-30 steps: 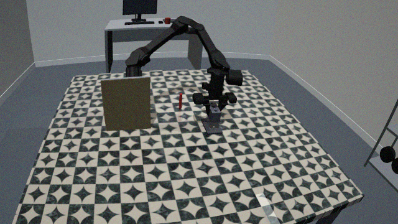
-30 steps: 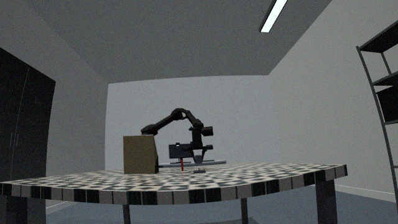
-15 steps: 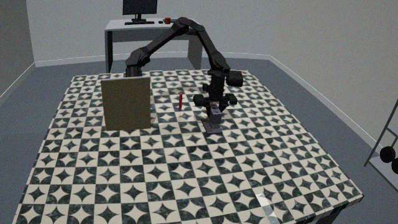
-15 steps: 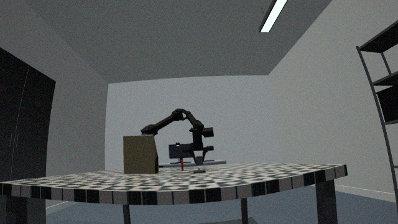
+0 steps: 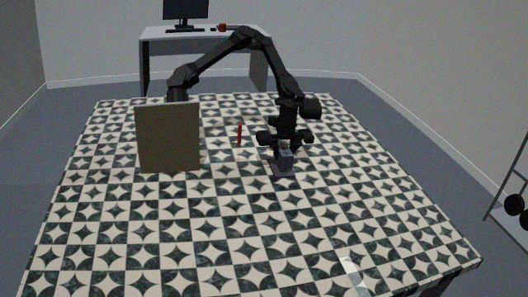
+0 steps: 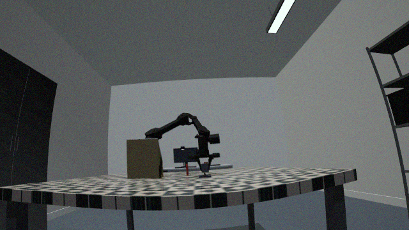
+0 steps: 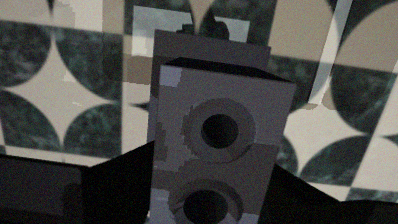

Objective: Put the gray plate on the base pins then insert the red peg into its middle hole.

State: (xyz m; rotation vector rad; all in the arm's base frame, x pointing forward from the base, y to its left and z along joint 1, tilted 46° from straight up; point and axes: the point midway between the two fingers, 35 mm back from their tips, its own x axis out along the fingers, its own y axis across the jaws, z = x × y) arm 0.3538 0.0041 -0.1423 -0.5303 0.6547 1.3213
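Now: the gray plate 30 mm above my gripper tip. The rest, counted from my gripper tip: dark base: 30 mm below; red peg: 190 mm to the left, 90 mm behind.
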